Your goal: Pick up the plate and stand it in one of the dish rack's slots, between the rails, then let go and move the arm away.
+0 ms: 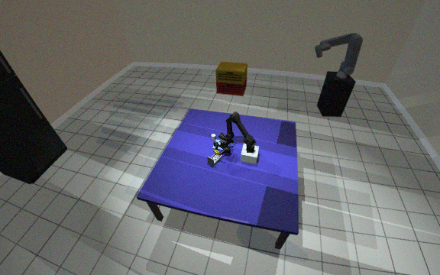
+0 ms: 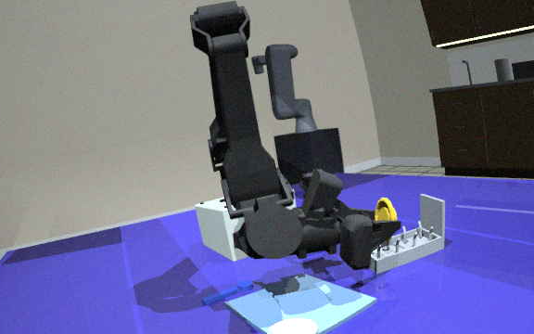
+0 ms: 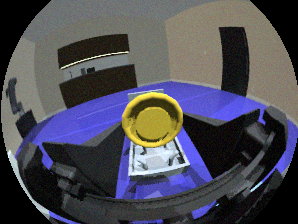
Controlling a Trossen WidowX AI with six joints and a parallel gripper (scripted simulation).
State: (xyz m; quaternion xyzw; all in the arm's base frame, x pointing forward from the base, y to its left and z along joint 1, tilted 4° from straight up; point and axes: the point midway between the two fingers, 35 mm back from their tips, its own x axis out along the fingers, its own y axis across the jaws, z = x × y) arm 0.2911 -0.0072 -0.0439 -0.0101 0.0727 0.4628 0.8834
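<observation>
Right now the yellow plate is 1 cm to the right of my gripper tip. Round my gripper tip: grey dish rack (4 cm below, 2 cm to the left, 1 cm ahead); then blue spoon (19 cm to the right, 15 cm behind, 6 cm below); then light blue mat (17 cm to the right, 6 cm below, 4 cm behind).
</observation>
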